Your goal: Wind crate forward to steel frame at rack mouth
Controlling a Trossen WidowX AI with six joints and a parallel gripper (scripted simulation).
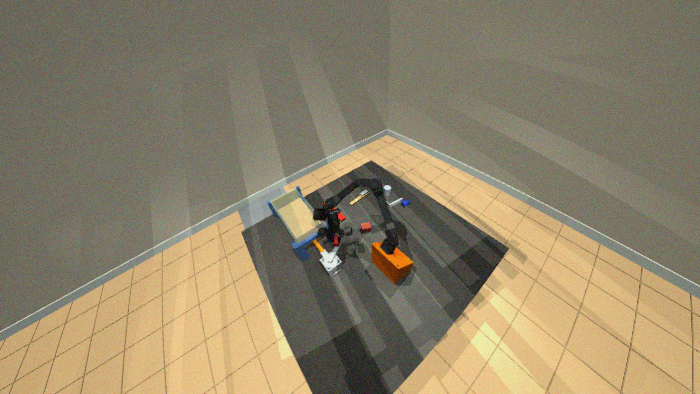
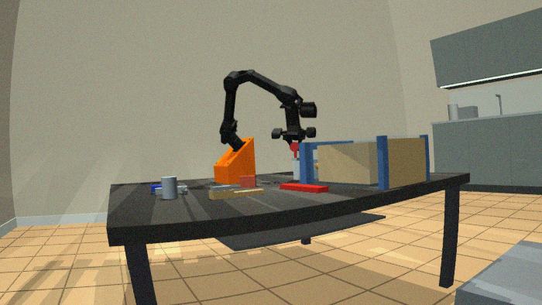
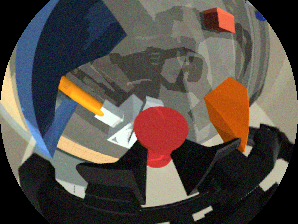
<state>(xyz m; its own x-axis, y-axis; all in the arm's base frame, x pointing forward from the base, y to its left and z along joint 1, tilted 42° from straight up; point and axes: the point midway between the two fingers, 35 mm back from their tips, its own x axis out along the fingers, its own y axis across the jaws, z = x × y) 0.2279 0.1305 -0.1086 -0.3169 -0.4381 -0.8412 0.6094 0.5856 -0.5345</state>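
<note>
The grey winch is 10 cm below my gripper tip, 7 cm to the left of it and 6 cm behind it. From my gripper tip the other things lie so: wooden-handled tool 40 cm to the right, 31 cm ahead, 11 cm below; then clear-panelled cubby 36 cm ahead, 9 cm to the left, 1 cm below; then flat red bar 33 cm ahead, 17 cm to the right, 12 cm below.
</note>
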